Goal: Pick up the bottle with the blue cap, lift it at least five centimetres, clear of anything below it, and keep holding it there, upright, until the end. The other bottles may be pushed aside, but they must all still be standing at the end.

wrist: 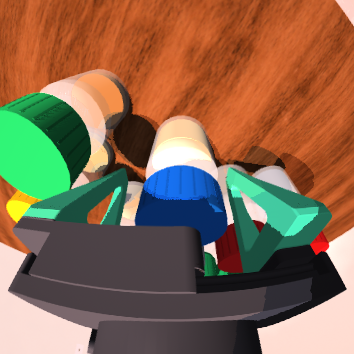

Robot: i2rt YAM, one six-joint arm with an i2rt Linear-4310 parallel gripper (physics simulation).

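Frame: origin at the arm's base, x ahead, y left, z up, level; millimetres.
Where they show: gripper, between the fingertips: [176, 174].
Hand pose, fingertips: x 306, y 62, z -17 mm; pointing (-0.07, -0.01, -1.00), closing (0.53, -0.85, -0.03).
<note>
Things, the pixels of their top centre, and the offset from my fingertips. "spot": a spot on its surface instead. Level surfaces: height alone.
- bottle with the blue cap, centre of its top: [180, 228] dz +48, dx +1, dy -4 mm
- large green-capped bottle, centre of its top: [21, 162] dz +48, dx +0, dy +87 mm
- yellow cap, centre of its top: [37, 224] dz +48, dx -63, dy +82 mm
- whitish bottle, a spot on its surface: [276, 181] spot: dz -28, dx +31, dy -111 mm
- wooden table, height of its surface: dz -57 mm
The bottle with the blue cap [181, 200] stands upright at the middle of the wrist view, its clear body with pale contents showing beyond the cap. My gripper [176, 174] is open, with one green finger on each side of this bottle. The left fingertip is near the left side of the cap and the right fingertip near its right side; a narrow gap shows at each. The lower edge of the cap is hidden behind the dark gripper body.
A large green-capped bottle [37, 150] stands at the left, with a yellow cap [18, 206] below it. Dark red [231, 252], bright red [320, 243] and small green [211, 264] caps show around the right finger. A whitish bottle [276, 181] stands behind that finger. The wooden table [200, 55] extends beyond.
</note>
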